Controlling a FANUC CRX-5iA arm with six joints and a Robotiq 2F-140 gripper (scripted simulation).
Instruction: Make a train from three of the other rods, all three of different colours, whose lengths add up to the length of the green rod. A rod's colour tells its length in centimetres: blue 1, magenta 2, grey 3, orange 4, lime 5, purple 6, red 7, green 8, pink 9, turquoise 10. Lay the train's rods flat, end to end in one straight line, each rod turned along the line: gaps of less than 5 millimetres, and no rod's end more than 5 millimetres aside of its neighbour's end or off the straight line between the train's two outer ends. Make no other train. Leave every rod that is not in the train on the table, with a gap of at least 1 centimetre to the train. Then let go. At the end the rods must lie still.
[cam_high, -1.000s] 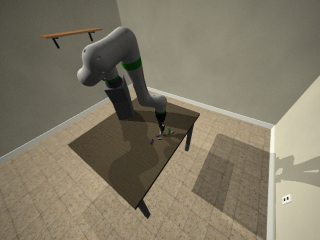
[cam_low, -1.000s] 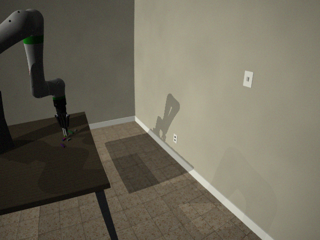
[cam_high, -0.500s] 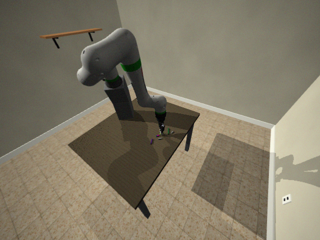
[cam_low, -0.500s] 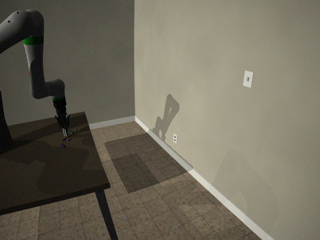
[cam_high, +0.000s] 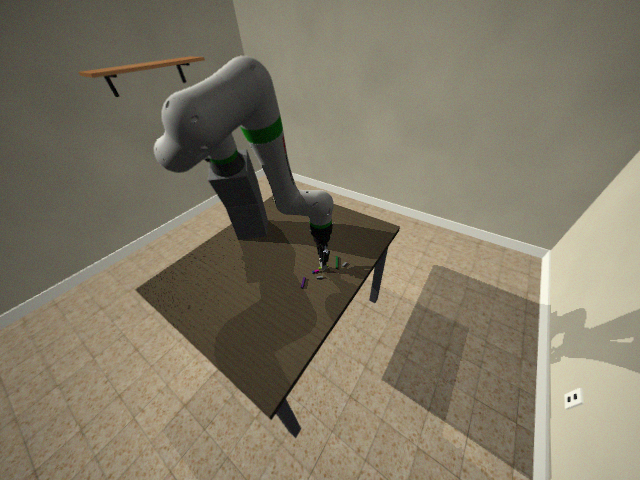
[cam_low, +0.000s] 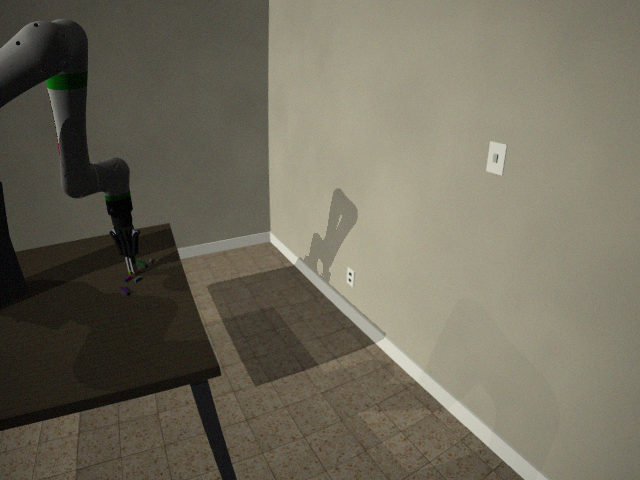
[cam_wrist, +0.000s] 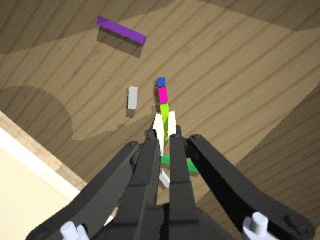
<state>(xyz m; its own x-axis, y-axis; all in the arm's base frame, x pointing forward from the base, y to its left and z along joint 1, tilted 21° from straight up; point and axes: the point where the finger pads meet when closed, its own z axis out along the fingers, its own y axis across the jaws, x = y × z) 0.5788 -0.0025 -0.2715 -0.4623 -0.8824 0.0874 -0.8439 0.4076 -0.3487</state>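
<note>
Now: hand 40 mm above the magenta rod, 30 mm to the left of it and 20 mm past it. Round my hand: blue rod (50 mm to the right, 40 mm below, 30 mm behind); then lime rod (30 mm below); then green rod (70 mm to the left, 40 mm below, 30 mm ahead).
</note>
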